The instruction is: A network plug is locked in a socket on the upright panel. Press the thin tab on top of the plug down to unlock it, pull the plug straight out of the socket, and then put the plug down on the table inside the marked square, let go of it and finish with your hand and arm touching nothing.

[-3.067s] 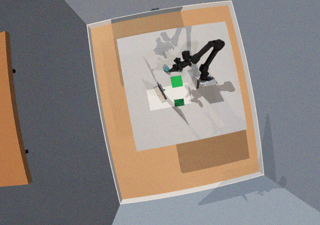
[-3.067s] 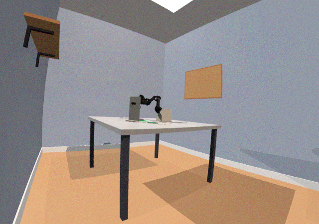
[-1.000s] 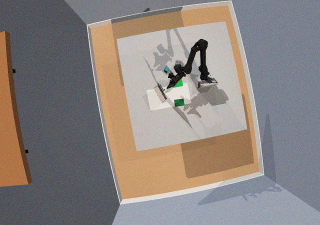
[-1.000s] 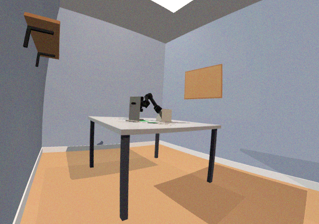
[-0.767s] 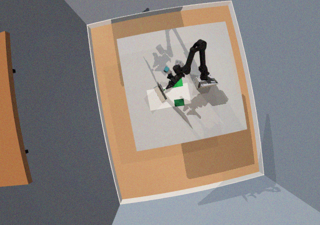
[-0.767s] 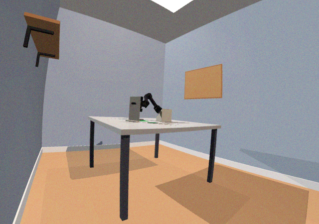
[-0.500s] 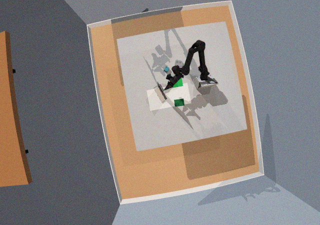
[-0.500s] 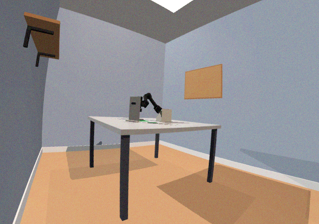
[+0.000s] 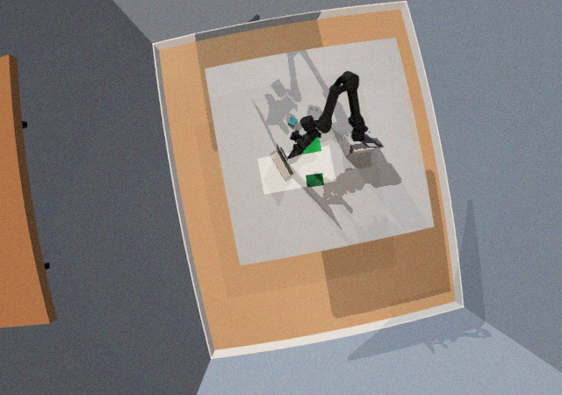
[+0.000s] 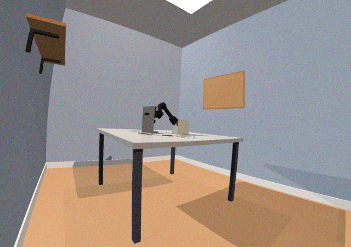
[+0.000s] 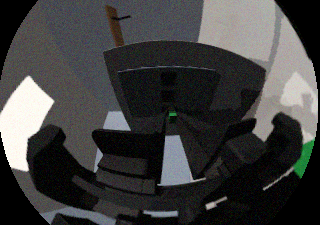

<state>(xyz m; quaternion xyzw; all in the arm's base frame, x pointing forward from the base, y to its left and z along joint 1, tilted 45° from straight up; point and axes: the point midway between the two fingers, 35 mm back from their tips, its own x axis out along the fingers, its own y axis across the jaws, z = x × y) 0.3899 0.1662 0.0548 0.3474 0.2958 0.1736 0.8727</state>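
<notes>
Now: the bright green marked square 210 mm below my gripper tip, 160 mm behind it and 110 mm to the right of it. The rest, counted from my gripper tip: teal block: 250 mm to the right, 200 mm below, 60 mm behind; then upright grey panel: 80 mm below, 30 mm ahead.
</notes>
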